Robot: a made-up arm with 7 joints.
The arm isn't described. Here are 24 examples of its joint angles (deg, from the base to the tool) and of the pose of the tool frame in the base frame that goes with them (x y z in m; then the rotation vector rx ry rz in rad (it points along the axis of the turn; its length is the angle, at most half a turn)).
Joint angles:
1: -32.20 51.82 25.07 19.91 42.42 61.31 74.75
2: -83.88 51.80 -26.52 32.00 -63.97 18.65 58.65
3: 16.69 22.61 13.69 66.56 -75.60 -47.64 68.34
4: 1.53 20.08 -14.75 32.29 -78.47 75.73 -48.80
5: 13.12 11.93 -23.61 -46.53 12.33 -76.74 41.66
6: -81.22 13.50 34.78 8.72 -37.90 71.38 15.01
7: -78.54 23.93 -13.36 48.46 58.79 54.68 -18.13
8: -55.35 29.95 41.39 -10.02 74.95 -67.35 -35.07
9: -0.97 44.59 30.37 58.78 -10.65 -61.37 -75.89
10: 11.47 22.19 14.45 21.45 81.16 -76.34 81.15
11: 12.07 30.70 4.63 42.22 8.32 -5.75 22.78
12: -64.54 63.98 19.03 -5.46 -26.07 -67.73 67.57
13: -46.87 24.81 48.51 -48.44 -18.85 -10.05 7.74
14: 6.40 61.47 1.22 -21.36 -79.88 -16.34 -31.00
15: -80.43 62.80 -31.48 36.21 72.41 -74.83 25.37
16: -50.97 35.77 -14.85 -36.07 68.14 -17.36 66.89
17: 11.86 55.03 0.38 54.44 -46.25 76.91 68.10
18: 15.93 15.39 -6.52 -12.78 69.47 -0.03 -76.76
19: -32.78 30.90 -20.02 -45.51 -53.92 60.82 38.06
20: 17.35 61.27 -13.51 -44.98 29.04 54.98 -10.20
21: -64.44 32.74 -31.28 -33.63 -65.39 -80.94 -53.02
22: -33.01 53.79 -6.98 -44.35 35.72 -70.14 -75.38
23: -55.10 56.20 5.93 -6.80 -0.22 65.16 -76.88
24: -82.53 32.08 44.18 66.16 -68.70 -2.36 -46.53
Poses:
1: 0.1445 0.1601 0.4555 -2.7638 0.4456 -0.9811
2: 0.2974 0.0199 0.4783 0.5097 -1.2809 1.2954
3: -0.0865 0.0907 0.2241 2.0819 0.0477 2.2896
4: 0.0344 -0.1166 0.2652 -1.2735 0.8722 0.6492
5: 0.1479 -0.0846 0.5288 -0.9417 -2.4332 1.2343
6: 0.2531 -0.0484 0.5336 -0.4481 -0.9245 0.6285
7: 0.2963 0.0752 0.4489 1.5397 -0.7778 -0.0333
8: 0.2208 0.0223 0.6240 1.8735 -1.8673 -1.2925
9: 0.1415 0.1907 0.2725 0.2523 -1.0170 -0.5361
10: 0.1201 0.0663 0.2846 0.5730 -2.1855 0.0831
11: 0.0246 0.1453 0.2137 1.2455 -0.4787 0.1757
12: 0.1469 0.0368 0.6465 0.9306 2.0840 -1.1280
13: 0.0866 0.0370 0.6706 -0.0211 2.8913 -0.9680
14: 0.2326 -0.0388 0.3822 -0.7071 -1.2934 0.1300
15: 0.2986 0.0214 0.4960 0.8321 -2.2429 -1.9566
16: 0.1265 -0.0876 0.5887 -0.2150 2.3490 -0.4930
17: -0.0571 0.1552 0.3218 1.9914 1.2584 0.2778
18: 0.1875 0.0044 0.2736 0.3142 -0.1499 -1.3288
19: 0.1313 -0.1323 0.4452 0.0837 -1.0706 -0.0036
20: 0.1680 0.0237 0.3607 1.1613 -0.7774 -0.6713
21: 0.0366 -0.1099 0.6152 1.6149 1.9919 0.5098
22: 0.1312 -0.1706 0.4763 -0.8054 1.1750 2.3444
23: 0.2750 0.0501 0.4762 0.1026 -0.8189 -0.3843
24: 0.3626 0.0654 0.5040 -1.5002 -1.7049 1.0643
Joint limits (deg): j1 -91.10..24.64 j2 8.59..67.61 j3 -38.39..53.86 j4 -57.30..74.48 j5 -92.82..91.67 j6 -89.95..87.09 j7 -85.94..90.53
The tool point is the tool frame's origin. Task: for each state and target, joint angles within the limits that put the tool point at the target. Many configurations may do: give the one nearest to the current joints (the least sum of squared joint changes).
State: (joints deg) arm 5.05 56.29 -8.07 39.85 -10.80 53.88 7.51
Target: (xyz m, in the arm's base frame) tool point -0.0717 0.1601 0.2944
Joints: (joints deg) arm 15.35 47.29 -9.97 38.44 -12.01 74.35 14.36
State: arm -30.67 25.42 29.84 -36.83 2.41 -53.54 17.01
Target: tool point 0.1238 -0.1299 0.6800
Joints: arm -82.41 8.59 -3.94 -11.32 4.52 -29.32 -12.38
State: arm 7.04 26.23 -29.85 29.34 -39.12 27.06 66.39
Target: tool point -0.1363 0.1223 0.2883
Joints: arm 24.64 42.26 -33.83 49.78 -36.95 28.09 62.77
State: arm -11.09 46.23 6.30 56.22 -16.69 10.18 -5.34
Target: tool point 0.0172 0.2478 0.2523
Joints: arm -2.89 54.16 6.37 60.12 -14.16 14.10 -1.03
